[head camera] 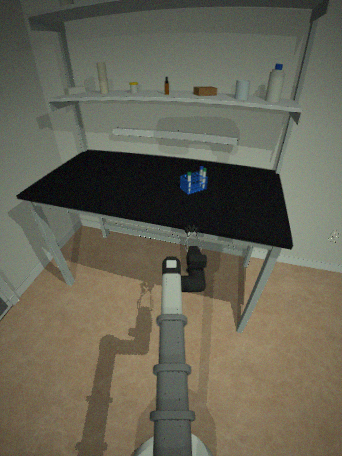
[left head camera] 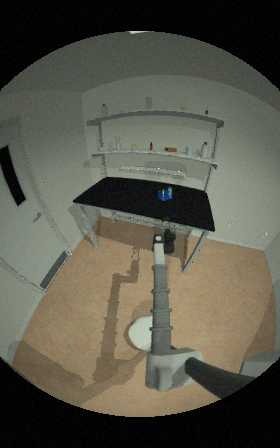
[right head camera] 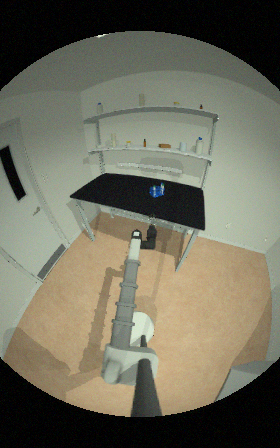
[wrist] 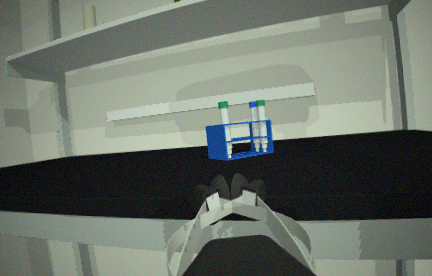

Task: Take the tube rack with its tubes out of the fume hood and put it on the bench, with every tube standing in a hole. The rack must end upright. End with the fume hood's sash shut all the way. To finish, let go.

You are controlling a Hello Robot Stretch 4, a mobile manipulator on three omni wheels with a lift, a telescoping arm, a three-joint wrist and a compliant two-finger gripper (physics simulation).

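Frame: origin at the robot's base, x ahead, y left, z up, level; metres.
Where they show: gripper, between the fingertips: (head camera: 191, 225) (left head camera: 164, 217) (right head camera: 152, 213) (wrist: 229, 188); robot's base, origin of its link: (left head camera: 148, 331) (right head camera: 134, 327).
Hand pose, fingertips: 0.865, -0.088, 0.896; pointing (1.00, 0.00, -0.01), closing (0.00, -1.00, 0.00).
Each offset is from my fingertips to the top centre of the thing, as dx, dy, dz. "pt": to the spot under its first point. Level surfaces: height alone.
The blue tube rack @[+0.349, -0.039, +0.066] (head camera: 184, 184) (left head camera: 164, 196) (right head camera: 155, 192) (wrist: 217, 143) stands upright on the black bench @[dz -0.010] (head camera: 120, 187) (left head camera: 130, 197) (right head camera: 115, 192) (wrist: 100, 185), right of its middle. Three tubes stand in the rack: a green-capped one @[pt +0.290, -0.009, +0.105] (wrist: 223, 105) at the left, a blue-capped one @[pt +0.363, -0.081, +0.104] (wrist: 253, 105) and another green-capped one (wrist: 260, 103) at the right. My gripper (head camera: 191, 230) (wrist: 229, 188) is apart from the rack, in front of it at the bench's front edge. Its fingertips are close together, with nothing between them. The fume hood and its sash do not show in these views.
A wall shelf (head camera: 150, 97) (wrist: 150, 37) above the bench bears several bottles, jars and a brown box @[+0.624, -0.109, +0.487] (head camera: 205, 91). A second shelf (left head camera: 155, 115) runs above it. Bench legs @[pt -0.080, -0.382, -0.396] (head camera: 257, 290) stand near the arm. A door (left head camera: 30, 200) is at the left.
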